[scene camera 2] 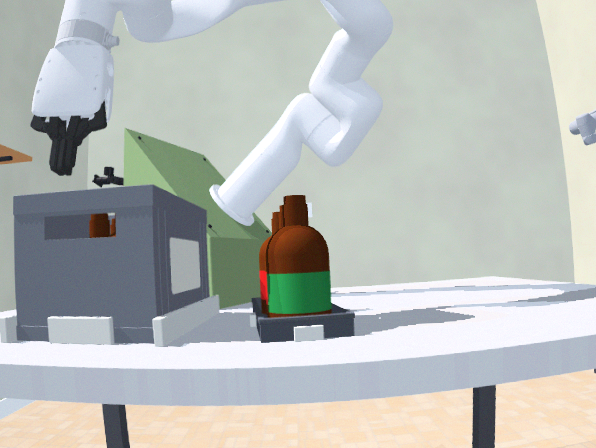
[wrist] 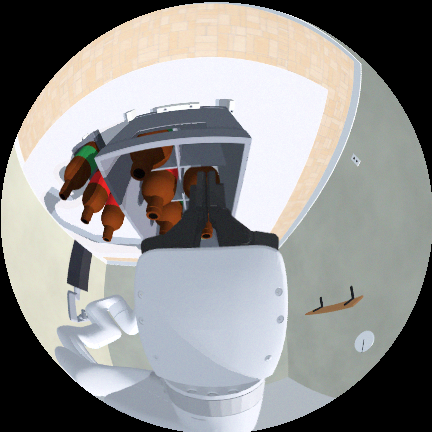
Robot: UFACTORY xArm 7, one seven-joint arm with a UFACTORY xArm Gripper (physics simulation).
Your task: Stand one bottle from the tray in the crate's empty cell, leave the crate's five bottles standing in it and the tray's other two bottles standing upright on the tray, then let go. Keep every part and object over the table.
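Places are measured from the arm's base along level axes (x right, y ahead, z up), in metres.
Where they show: gripper, fingertip midpoint: (scene camera 2: 60, 172) (wrist: 206, 180); arm's base, link origin: (scene camera 2: 230, 206).
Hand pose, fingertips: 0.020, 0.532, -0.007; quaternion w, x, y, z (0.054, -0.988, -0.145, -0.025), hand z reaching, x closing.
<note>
Things, the pixels of their top centre, and the offset from my fingertips, as dx, dy, dz. "spot": a spot on its surface instead.
- grey crate, top centre: (scene camera 2: 123, 203) (wrist: 178, 218) -0.022, -0.110, -0.030
- empty cell, surface spot: (wrist: 202, 152) spot: +0.013, -0.055, -0.155
- dark tray, surface spot: (scene camera 2: 340, 325) spot: -0.333, -0.049, -0.192
The grey crate (scene camera 2: 85, 285) (wrist: 215, 120) stands on the table. In the wrist view five brown bottles stand in it: one (wrist: 150, 155) at the far left, one (wrist: 159, 187) with a red label, one (wrist: 170, 215) nearer, one (wrist: 192, 182) partly behind the fingers, and one (wrist: 206, 233) largely hidden by them. The empty cell (wrist: 202, 152) is at the far right corner. My gripper (scene camera 2: 62, 172) (wrist: 206, 180) is shut and empty, above the crate. Three bottles stand upright on the dark tray (scene camera 2: 340, 325): a green-labelled one (scene camera 2: 300, 270) (wrist: 77, 172), a second (wrist: 95, 197) and a third (wrist: 112, 217).
Pale stop blocks (scene camera 2: 80, 330) (scene camera 2: 187, 320) stand around the crate's base. A green sloped housing (scene camera 2: 232, 270) stands behind the crate and tray. The crate's high walls and inner dividers (wrist: 177, 155) surround the cells. The table's front edge (scene camera 2: 300, 380) is close to the tray and crate.
</note>
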